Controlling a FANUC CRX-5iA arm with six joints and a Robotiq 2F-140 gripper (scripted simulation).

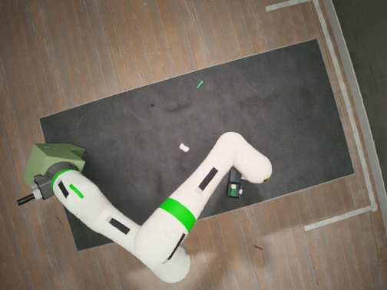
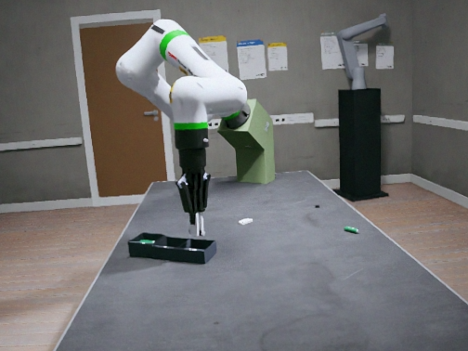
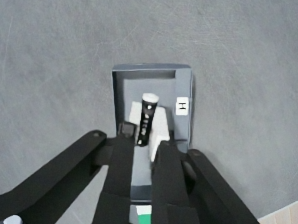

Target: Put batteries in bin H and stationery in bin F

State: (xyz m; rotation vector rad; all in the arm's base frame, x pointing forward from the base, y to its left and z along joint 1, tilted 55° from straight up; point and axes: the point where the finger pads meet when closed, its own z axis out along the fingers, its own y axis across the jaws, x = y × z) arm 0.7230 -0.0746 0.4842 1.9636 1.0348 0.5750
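My hand is 500 mm to the right of the green battery, 90 mm above it and 20 mm short of it. Round my hand: black battery: 30 mm below; tray: 80 mm below, 70 mm to the right, 40 mm behind; green-and-white block: 130 mm to the right, 100 mm behind, 80 mm below.
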